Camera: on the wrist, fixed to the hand. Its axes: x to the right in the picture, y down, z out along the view.
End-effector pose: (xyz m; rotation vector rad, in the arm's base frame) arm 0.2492 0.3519 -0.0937 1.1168 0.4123 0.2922
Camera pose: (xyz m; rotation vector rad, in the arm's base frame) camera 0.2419 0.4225 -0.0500 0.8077 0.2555 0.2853
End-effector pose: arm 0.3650 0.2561 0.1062 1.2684 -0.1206 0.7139
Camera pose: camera 0.3267 0.3102 0.1567 0.9929 -0.3148 0.5963
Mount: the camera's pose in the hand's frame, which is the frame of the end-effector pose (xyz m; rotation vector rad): 0.0161 0.0691 -0.0437 -0.3274 -0.1099 0.0000
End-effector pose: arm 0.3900 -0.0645 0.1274 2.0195 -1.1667 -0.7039
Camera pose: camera 0.3939 -0.0906 0.2064 1.7250 -1.0357 -0.9499
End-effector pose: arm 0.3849 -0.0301 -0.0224 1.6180 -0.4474 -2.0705
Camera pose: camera 0.4354 -0.0953 -0.0102 1.3183 -0.1331 -2.1097
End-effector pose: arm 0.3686 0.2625 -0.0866 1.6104 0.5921 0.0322
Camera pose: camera 0.3910 0.3084 -0.0208 1.2857 0.4745 0.0383
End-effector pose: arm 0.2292 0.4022 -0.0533 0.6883 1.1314 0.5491
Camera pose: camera 0.1899 0.4696 -0.0239 0.4291 0.9118 0.6704
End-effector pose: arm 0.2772 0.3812 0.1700 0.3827 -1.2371 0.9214
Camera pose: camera 0.2524 0.4594 0.1555 0.1741 -1.4614 0.6887
